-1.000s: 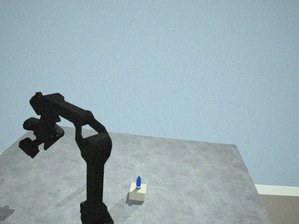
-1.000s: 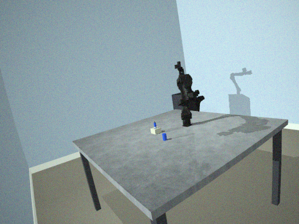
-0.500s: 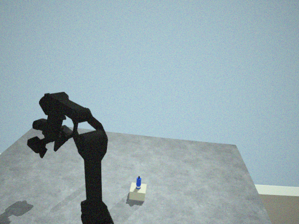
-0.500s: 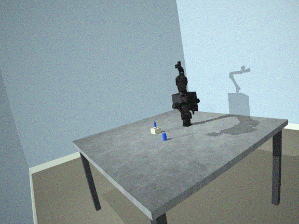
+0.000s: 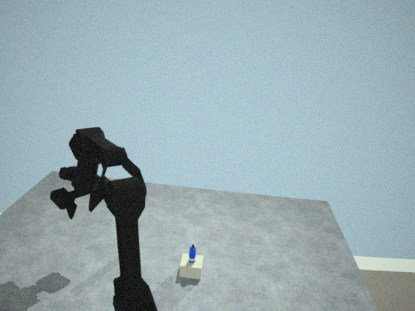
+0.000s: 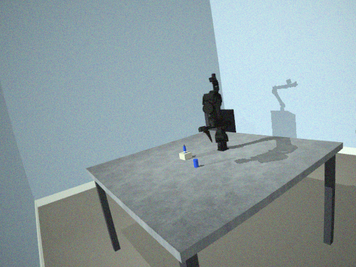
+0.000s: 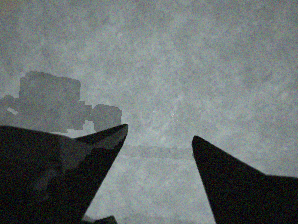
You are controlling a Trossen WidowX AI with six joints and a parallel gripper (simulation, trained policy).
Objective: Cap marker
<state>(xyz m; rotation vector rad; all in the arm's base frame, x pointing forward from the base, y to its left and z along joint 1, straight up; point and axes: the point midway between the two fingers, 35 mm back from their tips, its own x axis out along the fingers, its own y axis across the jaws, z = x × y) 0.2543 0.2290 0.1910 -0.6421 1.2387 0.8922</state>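
Right now the blue cap is 80 mm ahead of my gripper tip, 130 mm to the right of it and 130 mm below it. From my gripper tip the other things lie so: cream holder block: 10 mm ahead, 340 mm to the right, 140 mm below.
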